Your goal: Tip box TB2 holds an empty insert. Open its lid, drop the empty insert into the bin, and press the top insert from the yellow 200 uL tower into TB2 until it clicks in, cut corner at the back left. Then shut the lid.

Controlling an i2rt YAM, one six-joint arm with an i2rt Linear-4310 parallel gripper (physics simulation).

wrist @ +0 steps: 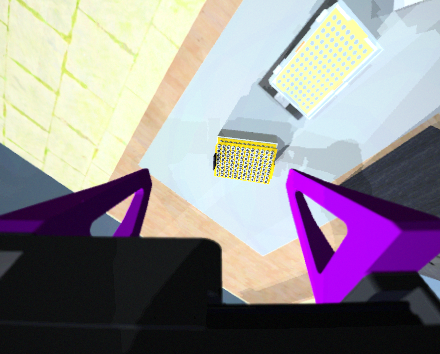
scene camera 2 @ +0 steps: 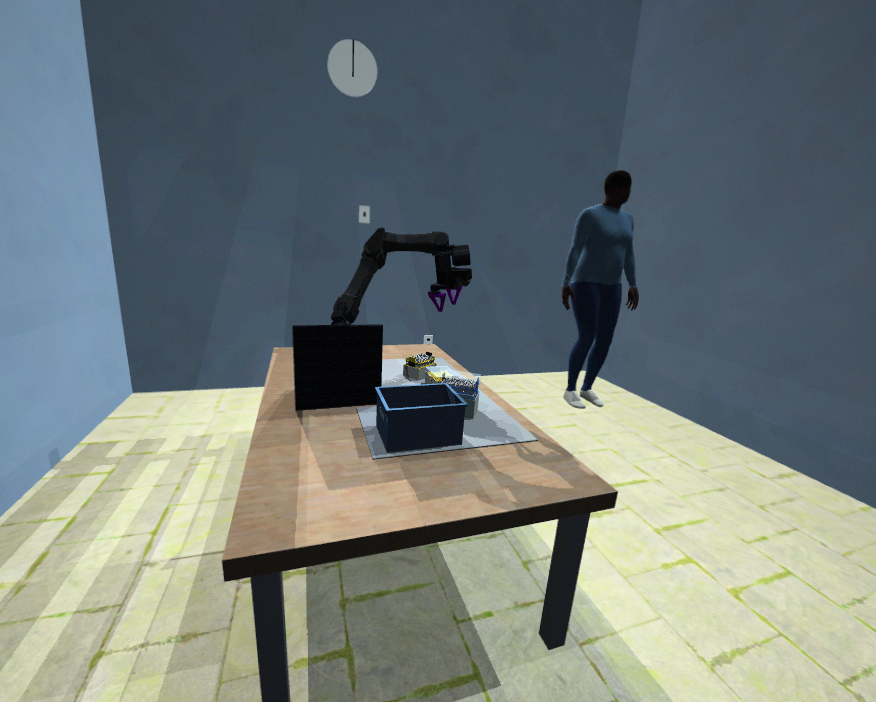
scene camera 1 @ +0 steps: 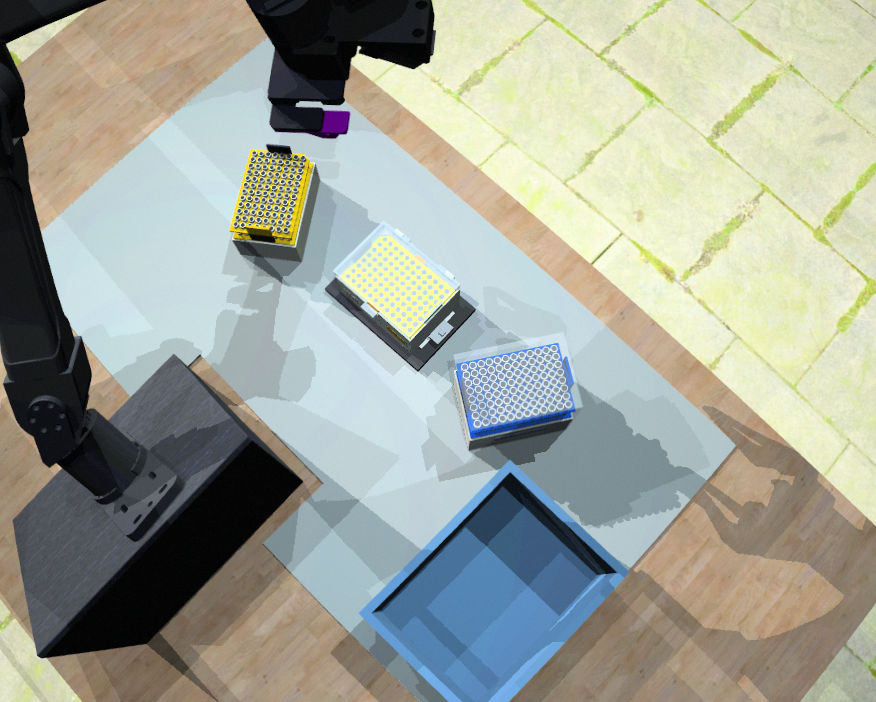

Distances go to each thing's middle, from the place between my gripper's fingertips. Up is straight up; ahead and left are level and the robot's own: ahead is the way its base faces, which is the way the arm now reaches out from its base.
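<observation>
With the blue bin [scene camera 1: 493,596], I find it 23 cm below my hand, and it sits 28 cm behind and 40 cm to the right of that same hand.
</observation>
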